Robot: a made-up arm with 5 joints.
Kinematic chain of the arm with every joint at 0, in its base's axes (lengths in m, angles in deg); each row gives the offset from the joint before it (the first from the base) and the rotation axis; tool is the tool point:
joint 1: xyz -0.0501 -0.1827 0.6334 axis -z
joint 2: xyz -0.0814 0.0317 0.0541 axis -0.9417 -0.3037 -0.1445
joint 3: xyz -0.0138 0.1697 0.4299 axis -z
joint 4: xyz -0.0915 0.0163 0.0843 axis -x
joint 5: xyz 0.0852 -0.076 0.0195 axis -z
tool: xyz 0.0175 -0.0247 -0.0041
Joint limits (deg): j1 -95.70..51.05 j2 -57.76..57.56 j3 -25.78..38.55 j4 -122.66..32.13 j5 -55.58..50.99
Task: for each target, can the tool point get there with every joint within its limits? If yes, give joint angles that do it. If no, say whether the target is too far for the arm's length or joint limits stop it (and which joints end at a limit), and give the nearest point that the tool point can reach.
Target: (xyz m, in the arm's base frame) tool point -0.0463 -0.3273 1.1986
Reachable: yes | joints 6.58 -30.66 -8.06 7.14 -5.60
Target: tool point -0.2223 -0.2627 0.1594
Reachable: no: joint limits stop it (at a limit: joint 1, joint 2, joint 4) | nearest point -0.5356 -0.3712 0.7278 | short by 0.658 m
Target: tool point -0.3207 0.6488 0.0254
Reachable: no: too far | nearest point -0.2116 0.3136 0.7278 | short by 0.786 m
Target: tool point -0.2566 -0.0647 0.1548
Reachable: no: joint limits stop it (at a limit: joint 2, joint 4) | nearest point -0.5023 0.0757 0.7278 | short by 0.639 m
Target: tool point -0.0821 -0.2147 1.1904
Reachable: yes | joints -11.16 -17.88 5.72 -18.03 -18.92
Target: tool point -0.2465 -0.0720 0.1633
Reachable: no: joint limits stop it (at a limit: joint 2, joint 4) | nearest point -0.5038 0.0730 0.7279 | short by 0.637 m
